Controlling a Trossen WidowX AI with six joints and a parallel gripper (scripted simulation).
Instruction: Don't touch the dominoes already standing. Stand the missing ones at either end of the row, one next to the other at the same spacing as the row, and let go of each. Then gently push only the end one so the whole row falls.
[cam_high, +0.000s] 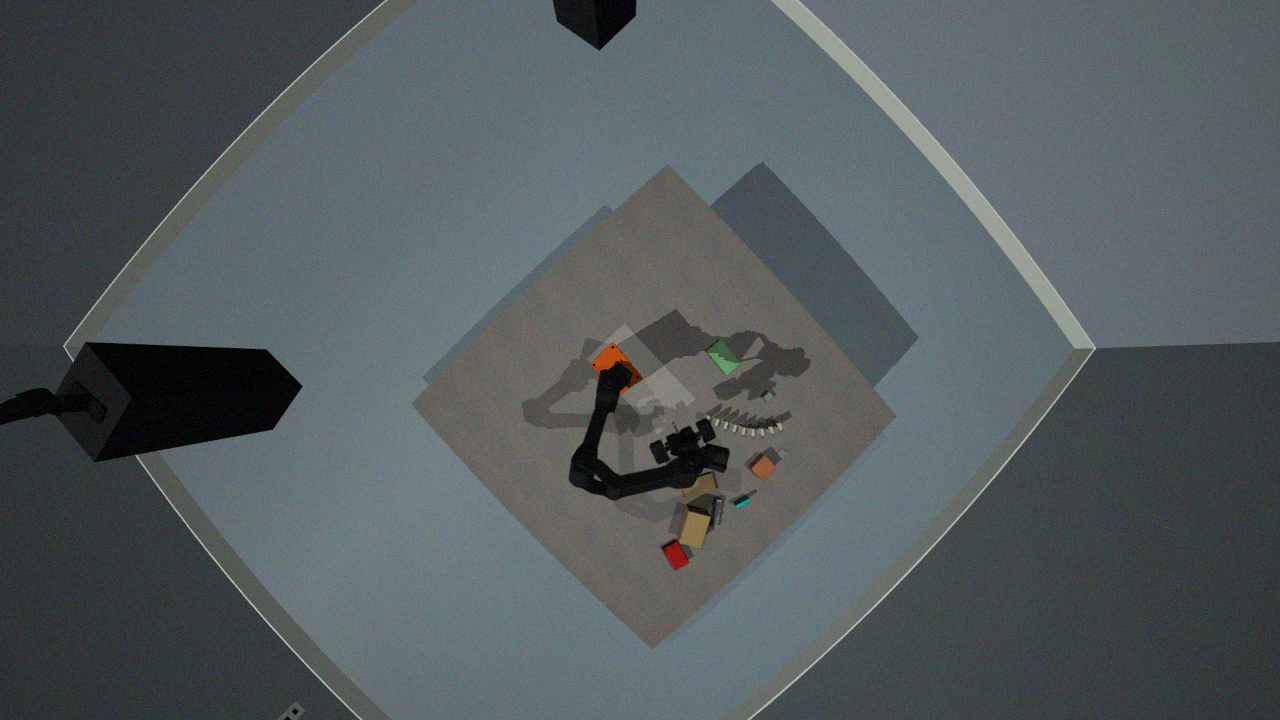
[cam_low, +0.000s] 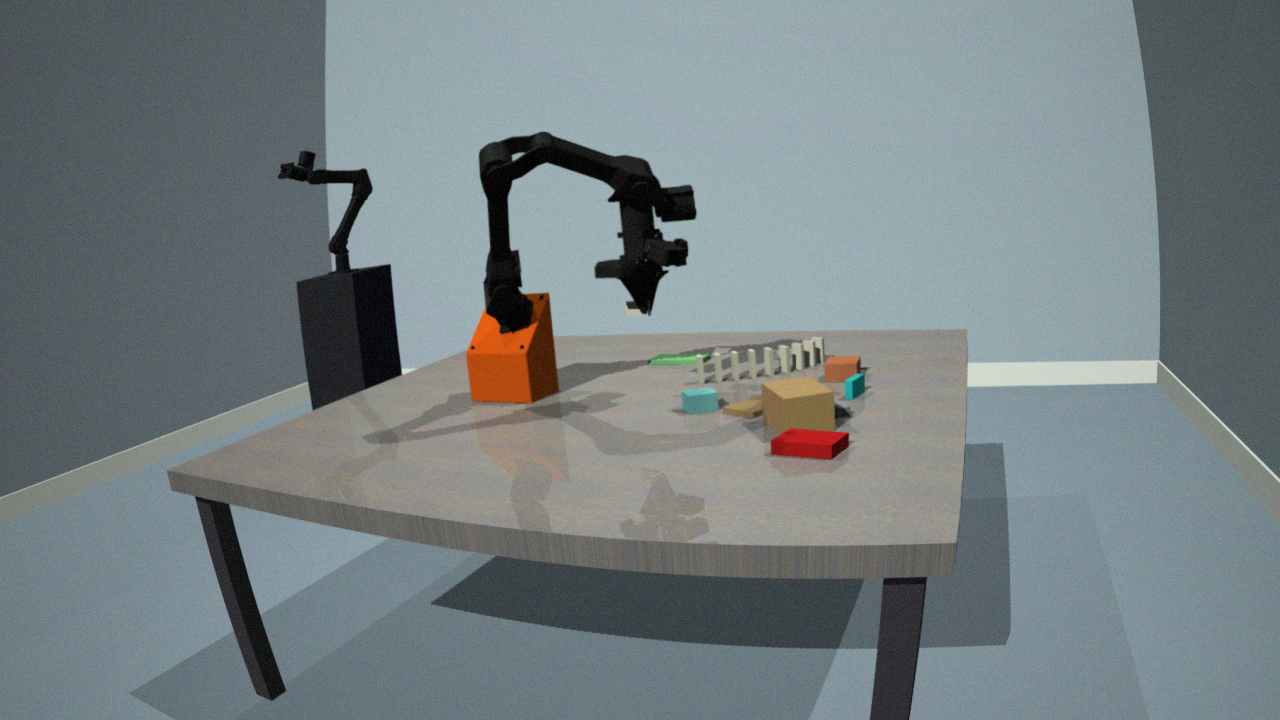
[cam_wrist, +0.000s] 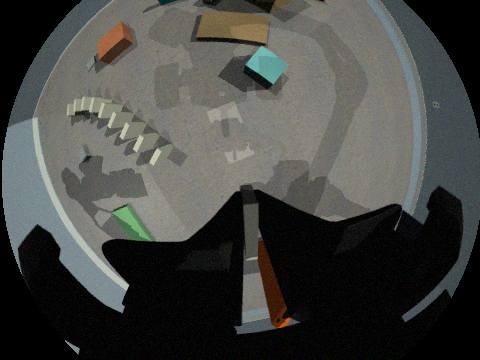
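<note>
The cyan block lies 13 cm below my gripper tip, 11 cm to the right of it and 11 cm ahead of it. Round my gripper tip: orange block 34 cm ahead, 13 cm below, 9 cm to the left; then flat green block 30 cm to the left, 14 cm below, 2 cm behind; then flat tan slab 21 cm ahead, 14 cm below, 11 cm to the right.
</note>
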